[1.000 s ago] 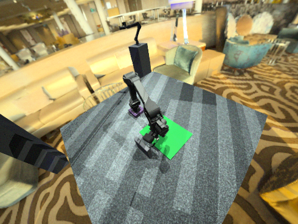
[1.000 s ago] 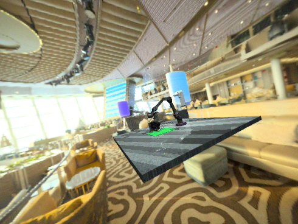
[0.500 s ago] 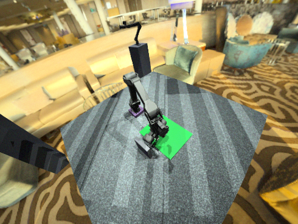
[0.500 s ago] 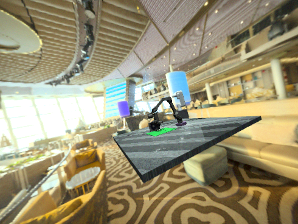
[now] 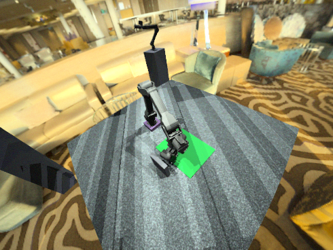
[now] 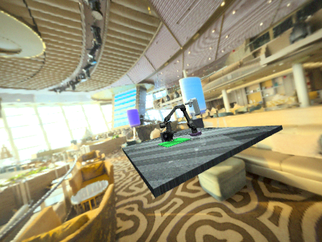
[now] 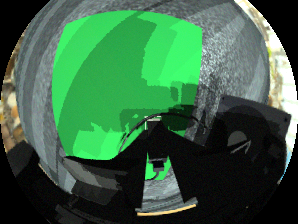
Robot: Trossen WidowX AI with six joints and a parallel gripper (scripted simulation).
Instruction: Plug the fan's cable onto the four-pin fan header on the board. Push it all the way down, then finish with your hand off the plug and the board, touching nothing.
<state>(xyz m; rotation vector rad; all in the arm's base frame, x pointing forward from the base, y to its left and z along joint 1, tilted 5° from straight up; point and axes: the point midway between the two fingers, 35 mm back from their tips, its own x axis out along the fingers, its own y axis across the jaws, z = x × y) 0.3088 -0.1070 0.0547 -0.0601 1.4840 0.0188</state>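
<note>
Now: the black plug 10 mm behind my gripper tip and 10 mm above it. From my gripper tip the other things lie so: green board: 70 mm to the left, 40 mm below, 20 mm ahead; then fan: 120 mm to the right, 40 mm above, 10 mm behind.
</note>
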